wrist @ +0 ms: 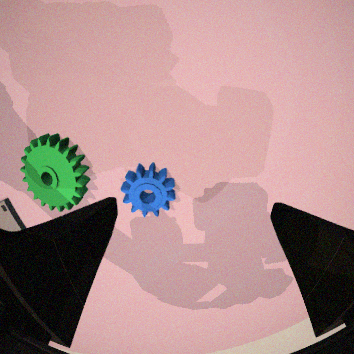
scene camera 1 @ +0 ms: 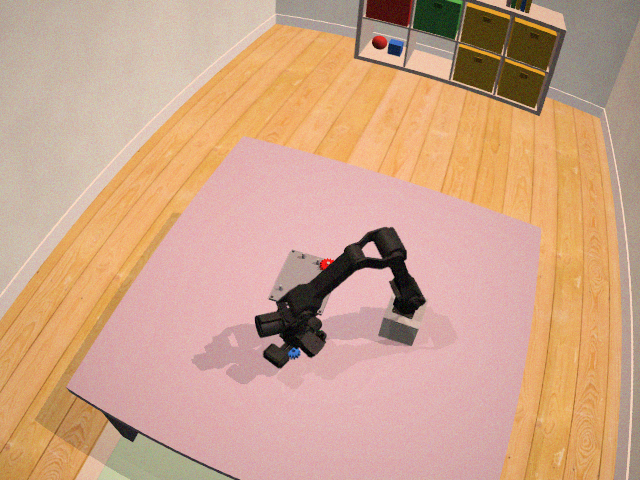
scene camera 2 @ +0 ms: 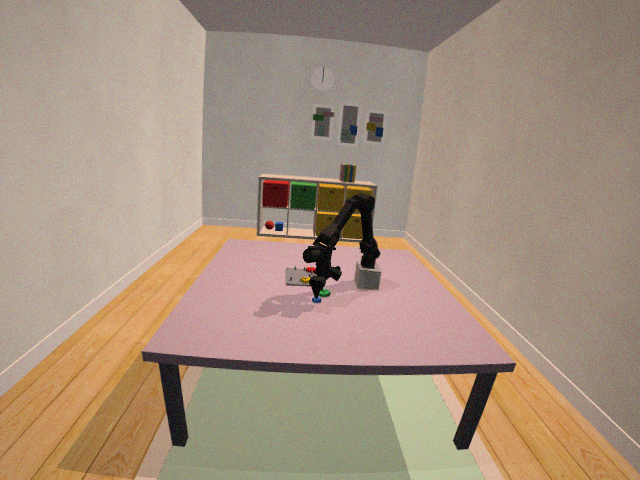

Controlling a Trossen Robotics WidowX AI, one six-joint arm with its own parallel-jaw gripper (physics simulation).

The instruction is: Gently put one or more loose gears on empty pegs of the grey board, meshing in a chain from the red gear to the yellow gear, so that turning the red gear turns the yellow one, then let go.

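Pixels of known places: gripper, fingertip midpoint: [wrist: 198,208] [scene camera 1: 290,354] [scene camera 2: 318,294]; arm's base at its link origin: [scene camera 1: 405,306] [scene camera 2: 367,265].
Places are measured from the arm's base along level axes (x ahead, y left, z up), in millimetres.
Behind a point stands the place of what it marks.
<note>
The blue gear [scene camera 1: 294,353] @[x 246, y 226, z -89 mm] [scene camera 2: 316,299] @[x 254, y 232, z -90 mm] [wrist: 137,192] @[x 247, y 214, z -89 mm] lies flat on the table. My gripper [scene camera 1: 295,349] @[x 248, y 252, z -55 mm] [scene camera 2: 316,290] @[x 248, y 252, z -55 mm] [wrist: 198,208] @[x 248, y 252, z -55 mm] is open and empty low above the table; in the wrist view the blue gear is nearer the left finger. The larger green gear [scene camera 2: 324,292] @[x 217, y 163, z -87 mm] [wrist: 65,172] @[x 221, y 163, z -91 mm] lies beside the blue one, beyond the left fingertip; the arm hides it in scene camera 1. The grey board [scene camera 1: 293,273] @[x 372, y -46, z -98 mm] [scene camera 2: 296,282] @[x 353, y 48, z -98 mm] [wrist: 8,219] @[x 254, y 50, z -98 mm] bears the red gear [scene camera 1: 326,264] @[x 288, y -110, z -80 mm] [scene camera 2: 310,269] @[x 287, y -100, z -82 mm], the yellow gear [scene camera 2: 305,279] @[x 309, y 38, z -83 mm] and bare pegs. The arm covers part of the board.
The arm's grey base block [scene camera 1: 399,328] @[x -7, y 56, z -33 mm] [scene camera 2: 367,277] @[x 5, y 57, z -41 mm] stands on the pink table [scene camera 1: 413,413] @[x -143, y 272, z -106 mm] [scene camera 2: 232,330] @[x 561, y 505, z -106 mm], right of the board. The forearm passes over the board's right part. A cube shelf [scene camera 1: 429,77] [scene camera 2: 258,206] stands on the floor far behind the table.
</note>
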